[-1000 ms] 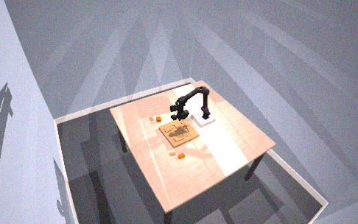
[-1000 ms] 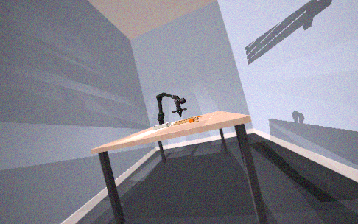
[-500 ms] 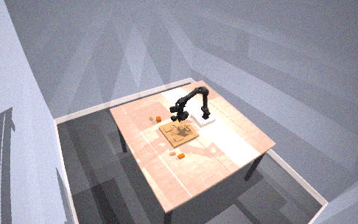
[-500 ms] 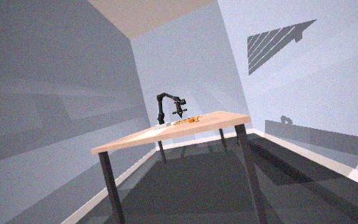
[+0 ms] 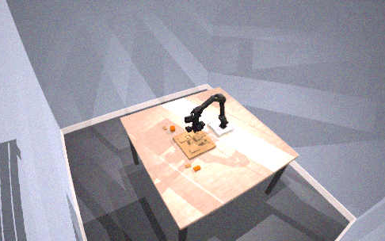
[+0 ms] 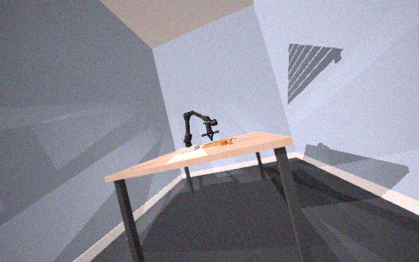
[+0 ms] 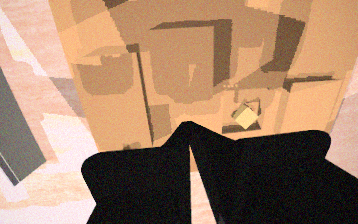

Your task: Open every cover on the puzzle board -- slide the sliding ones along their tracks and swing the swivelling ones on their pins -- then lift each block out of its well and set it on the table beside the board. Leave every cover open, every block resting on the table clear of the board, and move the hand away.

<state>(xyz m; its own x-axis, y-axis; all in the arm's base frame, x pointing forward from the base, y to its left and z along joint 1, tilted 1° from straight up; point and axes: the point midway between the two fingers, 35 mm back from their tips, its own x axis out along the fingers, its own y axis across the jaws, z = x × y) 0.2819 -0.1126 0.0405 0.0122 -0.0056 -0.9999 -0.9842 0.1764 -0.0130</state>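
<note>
Right now the tan puzzle board is 70 mm to the left of my gripper tip, 50 mm ahead of it and 30 mm below it. Round my gripper tip: orange bit: 290 mm to the left, 240 mm ahead, 40 mm below.
</note>
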